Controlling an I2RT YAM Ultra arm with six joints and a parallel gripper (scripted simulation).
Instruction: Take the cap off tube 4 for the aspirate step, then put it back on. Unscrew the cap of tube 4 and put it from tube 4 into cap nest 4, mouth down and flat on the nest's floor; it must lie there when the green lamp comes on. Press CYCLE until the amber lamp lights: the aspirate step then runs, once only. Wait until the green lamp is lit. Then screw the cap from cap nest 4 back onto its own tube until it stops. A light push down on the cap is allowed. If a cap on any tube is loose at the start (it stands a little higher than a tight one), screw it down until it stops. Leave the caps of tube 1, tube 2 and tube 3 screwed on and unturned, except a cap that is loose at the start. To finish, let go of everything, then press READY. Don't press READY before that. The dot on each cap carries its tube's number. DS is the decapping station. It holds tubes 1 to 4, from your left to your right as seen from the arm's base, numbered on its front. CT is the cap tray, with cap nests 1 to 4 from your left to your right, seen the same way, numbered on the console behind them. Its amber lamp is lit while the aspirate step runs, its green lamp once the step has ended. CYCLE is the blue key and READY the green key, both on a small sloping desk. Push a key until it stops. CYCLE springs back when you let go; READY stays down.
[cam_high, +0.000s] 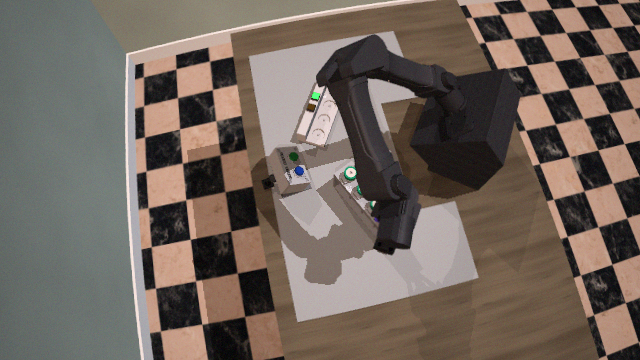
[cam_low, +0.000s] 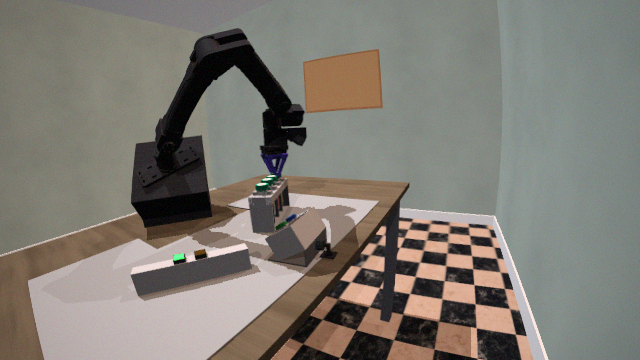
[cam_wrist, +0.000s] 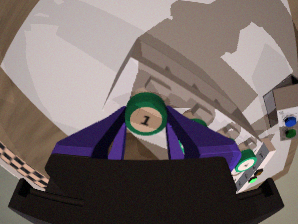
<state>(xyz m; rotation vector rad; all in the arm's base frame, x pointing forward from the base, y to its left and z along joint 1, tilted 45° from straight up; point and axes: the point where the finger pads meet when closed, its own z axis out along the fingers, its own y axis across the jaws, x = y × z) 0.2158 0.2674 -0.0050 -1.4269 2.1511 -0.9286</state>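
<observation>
Right now my hand is 20 mm short of the cap 2 and 40 mm to the left of it. The rest, counted from my hand: cap 3: 50 mm ahead, 90 mm to the right; then green ready key: 210 mm ahead, 230 mm to the right, 50 mm below; then blue cycle key: 200 mm ahead, 190 mm to the right, 50 mm below.
</observation>
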